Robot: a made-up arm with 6 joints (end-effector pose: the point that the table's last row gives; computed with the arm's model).
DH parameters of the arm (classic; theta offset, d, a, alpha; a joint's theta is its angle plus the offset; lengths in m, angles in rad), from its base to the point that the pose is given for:
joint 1: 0 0.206 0 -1.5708
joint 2: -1.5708 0 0.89 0
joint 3: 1.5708 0.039 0 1.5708
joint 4: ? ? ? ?
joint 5: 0 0 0 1.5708
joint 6: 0 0.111 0 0
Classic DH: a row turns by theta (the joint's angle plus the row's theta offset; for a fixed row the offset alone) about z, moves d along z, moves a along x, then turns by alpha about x.
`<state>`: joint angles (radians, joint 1 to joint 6).
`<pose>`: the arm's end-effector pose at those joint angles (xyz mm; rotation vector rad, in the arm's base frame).
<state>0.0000 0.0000 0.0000 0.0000 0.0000 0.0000</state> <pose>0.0 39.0 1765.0 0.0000 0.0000 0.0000</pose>
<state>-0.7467 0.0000 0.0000 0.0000 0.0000 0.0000</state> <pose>26.5 28.6 1765.0 0.0000 0.0000 -0.7467</pose>
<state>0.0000 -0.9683 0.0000 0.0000 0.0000 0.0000</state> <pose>-1284.5 39.0 1089.5 0.0000 -0.9683 0.0000</pose>
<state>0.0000 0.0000 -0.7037 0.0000 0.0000 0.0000</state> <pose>-432.9 39.0 1606.1 0.0000 -0.7037 0.0000</pose>
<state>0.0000 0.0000 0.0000 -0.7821 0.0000 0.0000</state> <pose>0.0 39.0 1765.0 0.0000 0.0000 -0.7821</pose>
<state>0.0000 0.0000 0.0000 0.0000 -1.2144 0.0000</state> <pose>-104.0 39.0 1692.7 0.0000 -1.2144 0.0000</pose>
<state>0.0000 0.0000 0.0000 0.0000 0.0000 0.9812</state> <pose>0.0 39.0 1765.0 0.0000 0.0000 0.9812</pose>
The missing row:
joint 4: 0 0.558 0 -1.5708
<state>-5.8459 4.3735 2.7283 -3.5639 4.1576 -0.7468</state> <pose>-376.8 -175.8 188.6 2.4835 1.2361 0.1966</pose>
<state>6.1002 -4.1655 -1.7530 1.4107 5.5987 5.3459</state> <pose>957.6 -208.0 348.8 0.7085 0.0141 0.1554</pose>
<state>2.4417 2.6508 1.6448 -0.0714 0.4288 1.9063</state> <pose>131.3 -157.2 -803.6 -0.5533 1.6969 -1.5042</pose>
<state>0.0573 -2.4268 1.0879 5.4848 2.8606 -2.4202</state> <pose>-1017.0 -41.4 -341.5 -1.2230 1.3054 -1.3517</pose>
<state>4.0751 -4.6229 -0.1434 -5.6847 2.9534 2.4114</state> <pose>-754.0 -1103.7 133.5 -1.5865 0.8393 -0.3720</pose>
